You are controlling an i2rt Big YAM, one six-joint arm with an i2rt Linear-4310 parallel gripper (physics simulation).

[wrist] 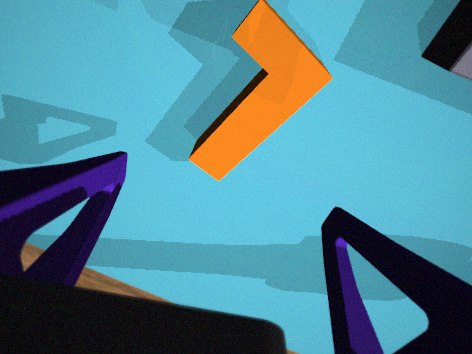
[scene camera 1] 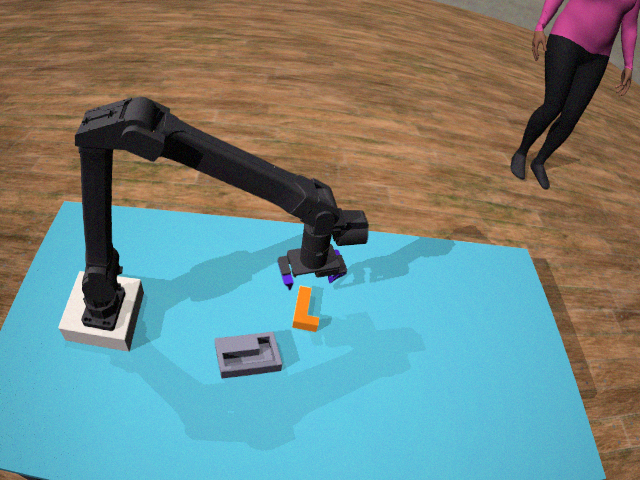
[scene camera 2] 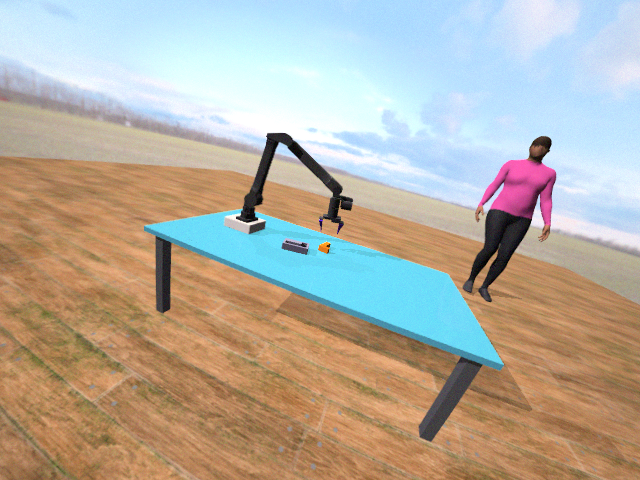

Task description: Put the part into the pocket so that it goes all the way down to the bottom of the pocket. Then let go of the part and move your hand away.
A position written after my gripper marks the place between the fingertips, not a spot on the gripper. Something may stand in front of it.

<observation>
My gripper (scene camera 1: 309, 284) is open, with nothing in its grasp. Also in view: an orange L-shaped part (scene camera 1: 301, 320). I also see a grey pocket block (scene camera 1: 251, 354).
The orange L-shaped part shows as well in the wrist view (wrist: 291, 74). My gripper is seen too in the wrist view (wrist: 233, 192). The grey pocket block shows as well in the wrist view (wrist: 442, 50).
</observation>
